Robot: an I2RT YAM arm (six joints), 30 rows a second.
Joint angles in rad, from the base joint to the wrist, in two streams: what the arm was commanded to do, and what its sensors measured. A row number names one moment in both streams.
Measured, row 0: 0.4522 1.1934 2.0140 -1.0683 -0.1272 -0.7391
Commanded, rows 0 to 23: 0.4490 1.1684 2.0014 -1.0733 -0.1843 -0.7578; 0.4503 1.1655 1.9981 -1.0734 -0.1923 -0.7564; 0.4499 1.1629 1.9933 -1.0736 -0.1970 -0.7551; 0.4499 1.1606 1.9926 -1.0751 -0.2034 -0.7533; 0.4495 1.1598 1.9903 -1.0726 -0.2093 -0.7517; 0.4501 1.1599 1.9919 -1.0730 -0.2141 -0.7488; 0.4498 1.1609 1.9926 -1.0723 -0.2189 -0.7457; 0.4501 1.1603 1.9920 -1.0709 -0.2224 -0.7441; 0.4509 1.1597 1.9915 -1.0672 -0.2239 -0.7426; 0.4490 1.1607 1.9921 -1.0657 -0.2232 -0.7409; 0.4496 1.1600 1.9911 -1.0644 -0.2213 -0.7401; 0.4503 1.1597 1.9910 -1.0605 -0.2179 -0.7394; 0.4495 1.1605 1.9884 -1.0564 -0.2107 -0.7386; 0.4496 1.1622 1.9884 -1.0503 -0.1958 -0.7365; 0.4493 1.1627 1.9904 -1.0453 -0.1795 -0.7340; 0.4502 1.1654 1.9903 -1.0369 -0.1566 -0.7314; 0.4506 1.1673 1.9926 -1.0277 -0.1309 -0.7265; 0.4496 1.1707 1.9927 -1.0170 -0.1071 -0.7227; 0.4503 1.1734 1.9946 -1.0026 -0.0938 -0.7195; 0.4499 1.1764 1.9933 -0.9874 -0.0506 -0.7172; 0.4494 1.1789 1.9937 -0.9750 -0.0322 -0.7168; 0.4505 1.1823 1.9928 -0.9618 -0.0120 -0.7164; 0.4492 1.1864 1.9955 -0.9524 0.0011 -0.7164; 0.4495 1.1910 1.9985 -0.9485 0.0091 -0.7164
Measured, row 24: 0.4522 1.1843 1.9903 -1.0389 -0.0605 -0.7376
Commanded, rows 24 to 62: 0.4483 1.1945 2.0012 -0.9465 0.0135 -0.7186; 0.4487 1.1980 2.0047 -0.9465 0.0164 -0.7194; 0.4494 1.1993 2.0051 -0.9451 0.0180 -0.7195; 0.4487 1.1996 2.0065 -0.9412 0.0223 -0.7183; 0.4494 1.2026 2.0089 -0.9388 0.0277 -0.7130; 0.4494 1.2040 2.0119 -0.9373 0.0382 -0.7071; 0.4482 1.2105 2.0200 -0.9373 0.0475 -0.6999; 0.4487 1.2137 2.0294 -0.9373 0.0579 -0.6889; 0.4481 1.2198 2.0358 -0.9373 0.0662 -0.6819; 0.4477 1.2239 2.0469 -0.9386 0.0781 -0.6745; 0.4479 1.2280 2.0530 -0.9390 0.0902 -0.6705; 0.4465 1.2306 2.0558 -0.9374 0.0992 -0.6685; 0.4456 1.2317 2.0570 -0.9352 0.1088 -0.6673; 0.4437 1.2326 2.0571 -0.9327 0.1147 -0.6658; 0.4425 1.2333 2.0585 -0.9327 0.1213 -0.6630; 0.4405 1.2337 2.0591 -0.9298 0.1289 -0.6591; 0.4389 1.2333 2.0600 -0.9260 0.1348 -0.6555; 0.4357 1.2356 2.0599 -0.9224 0.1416 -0.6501; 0.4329 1.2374 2.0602 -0.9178 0.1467 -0.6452; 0.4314 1.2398 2.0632 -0.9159 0.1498 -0.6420; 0.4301 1.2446 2.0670 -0.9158 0.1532 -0.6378; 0.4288 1.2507 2.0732 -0.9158 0.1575 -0.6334; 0.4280 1.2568 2.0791 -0.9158 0.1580 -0.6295; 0.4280 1.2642 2.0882 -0.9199 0.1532 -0.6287; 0.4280 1.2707 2.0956 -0.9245 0.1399 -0.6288; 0.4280 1.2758 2.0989 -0.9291 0.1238 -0.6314; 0.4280 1.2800 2.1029 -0.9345 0.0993 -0.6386; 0.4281 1.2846 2.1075 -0.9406 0.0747 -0.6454; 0.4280 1.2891 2.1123 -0.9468 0.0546 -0.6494; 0.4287 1.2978 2.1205 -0.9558 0.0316 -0.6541; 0.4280 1.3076 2.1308 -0.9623 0.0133 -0.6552; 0.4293 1.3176 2.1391 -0.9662 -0.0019 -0.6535; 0.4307 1.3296 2.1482 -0.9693 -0.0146 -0.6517; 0.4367 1.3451 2.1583 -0.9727 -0.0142 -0.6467; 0.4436 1.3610 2.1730 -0.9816 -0.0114 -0.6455; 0.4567 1.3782 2.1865 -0.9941 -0.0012 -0.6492; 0.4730 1.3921 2.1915 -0.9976 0.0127 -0.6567; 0.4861 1.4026 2.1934 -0.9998 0.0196 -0.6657; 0.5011 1.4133 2.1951 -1.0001 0.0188 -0.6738
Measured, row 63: 0.4721 1.3834 2.1731 -1.0096 0.0254 -0.6773
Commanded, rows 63 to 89: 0.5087 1.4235 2.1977 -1.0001 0.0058 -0.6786; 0.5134 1.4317 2.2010 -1.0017 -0.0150 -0.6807; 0.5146 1.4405 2.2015 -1.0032 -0.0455 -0.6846; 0.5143 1.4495 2.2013 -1.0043 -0.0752 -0.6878; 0.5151 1.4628 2.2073 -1.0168 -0.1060 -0.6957; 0.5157 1.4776 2.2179 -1.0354 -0.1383 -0.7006; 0.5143 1.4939 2.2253 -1.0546 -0.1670 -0.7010; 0.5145 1.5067 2.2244 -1.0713 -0.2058 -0.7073; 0.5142 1.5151 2.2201 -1.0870 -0.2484 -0.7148; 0.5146 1.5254 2.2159 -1.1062 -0.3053 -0.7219; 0.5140 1.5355 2.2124 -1.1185 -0.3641 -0.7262; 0.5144 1.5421 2.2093 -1.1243 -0.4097 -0.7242; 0.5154 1.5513 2.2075 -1.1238 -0.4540 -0.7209; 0.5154 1.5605 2.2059 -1.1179 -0.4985 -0.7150; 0.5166 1.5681 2.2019 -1.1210 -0.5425 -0.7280; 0.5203 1.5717 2.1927 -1.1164 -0.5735 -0.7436; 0.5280 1.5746 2.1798 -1.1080 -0.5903 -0.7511; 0.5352 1.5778 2.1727 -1.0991 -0.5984 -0.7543; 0.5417 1.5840 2.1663 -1.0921 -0.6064 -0.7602; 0.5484 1.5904 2.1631 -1.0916 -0.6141 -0.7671; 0.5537 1.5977 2.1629 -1.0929 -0.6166 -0.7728; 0.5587 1.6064 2.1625 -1.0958 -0.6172 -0.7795; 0.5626 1.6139 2.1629 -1.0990 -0.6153 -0.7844; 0.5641 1.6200 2.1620 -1.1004 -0.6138 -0.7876; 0.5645 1.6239 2.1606 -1.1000 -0.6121 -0.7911; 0.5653 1.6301 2.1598 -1.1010 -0.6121 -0.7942; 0.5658 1.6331 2.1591 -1.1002 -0.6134 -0.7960
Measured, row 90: 0.5606 1.6199 2.1658 -1.1007 -0.5491 -0.7422
